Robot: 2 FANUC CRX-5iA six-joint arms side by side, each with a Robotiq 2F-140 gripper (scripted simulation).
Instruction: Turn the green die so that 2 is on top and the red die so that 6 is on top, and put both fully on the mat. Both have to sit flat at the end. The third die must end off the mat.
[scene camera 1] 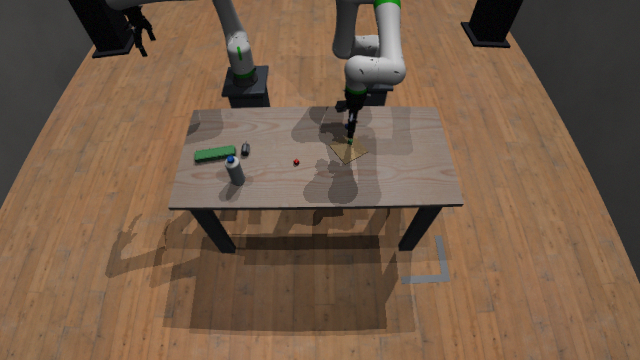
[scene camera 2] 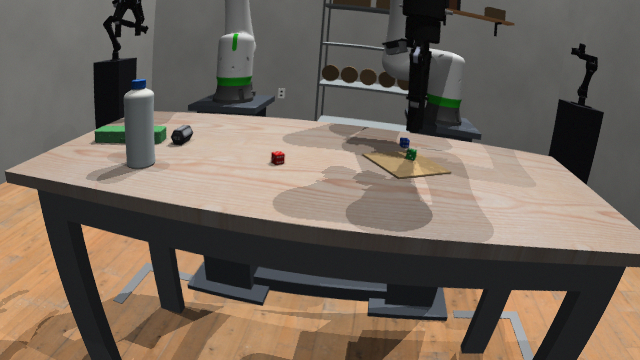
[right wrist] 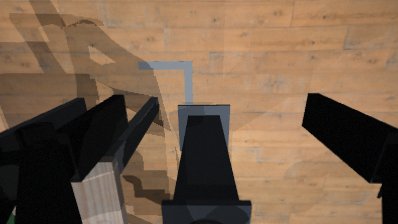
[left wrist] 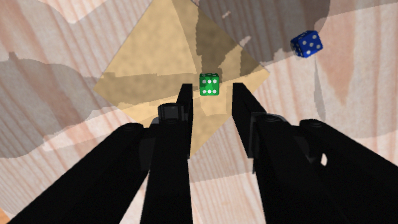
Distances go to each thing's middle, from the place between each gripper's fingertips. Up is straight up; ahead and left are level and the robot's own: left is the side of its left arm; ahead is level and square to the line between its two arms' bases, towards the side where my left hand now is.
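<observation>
With my left gripper I am 10 cm above the tan mat point(scene camera 2: 395, 163), 1 cm to the left of it and 3 cm short of it. The bottle point(scene camera 2: 139, 102) is 2 cm below my left hand, 18 cm ahead of it and 54 cm to the right of it. Going by its middle, the bottle is nearer to my left gripper than to my right hand.
My right hand, for its part, is 19 cm above the bottle, 52 cm to the right of it and 72 cm short of it. The tan mat is 27 cm below my right hand, 105 cm to the left of it and 57 cm ahead of it. Going by their middles, of the things named here the bottle is the nearest to my right hand.
</observation>
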